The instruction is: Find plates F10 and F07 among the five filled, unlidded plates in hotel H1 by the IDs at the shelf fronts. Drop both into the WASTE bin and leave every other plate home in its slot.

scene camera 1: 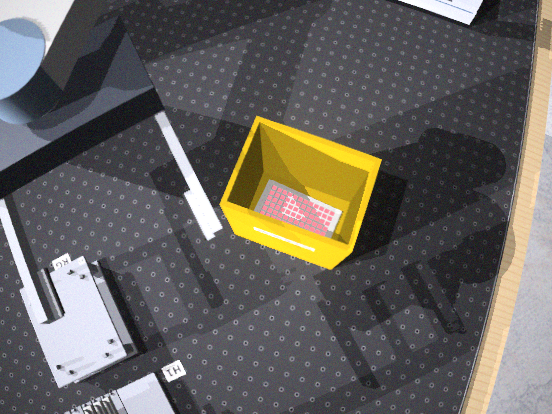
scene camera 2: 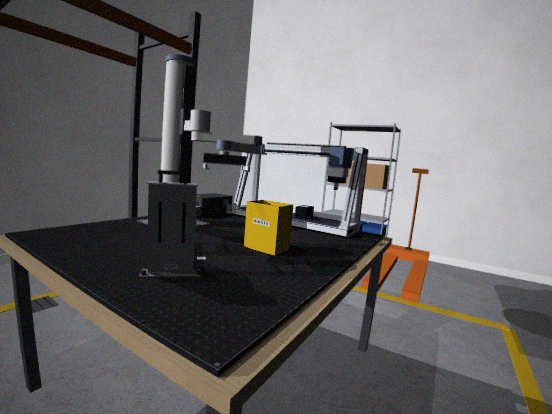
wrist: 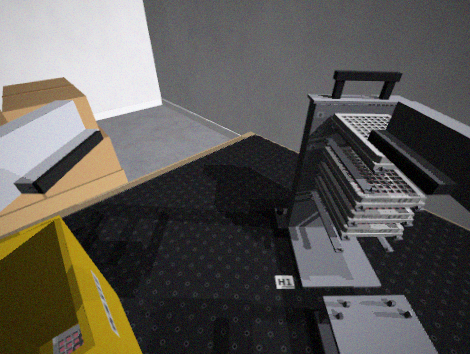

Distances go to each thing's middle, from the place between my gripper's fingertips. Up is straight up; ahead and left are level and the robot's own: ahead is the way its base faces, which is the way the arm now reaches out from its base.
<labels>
I see my gripper 2 cm past the plate F01 (wrist: 355, 128), 23 cm to the left of it and 8 cm above it. The rest, counted from my hand: plate E07 (wrist: 392, 190): 2 cm behind, 23 cm to the right, 13 cm below; then plate E10 (wrist: 372, 215): 2 cm behind, 23 cm to the right, 16 cm below; then plate F07 (wrist: 363, 229): 2 cm behind, 23 cm to the right, 19 cm below.
</labels>
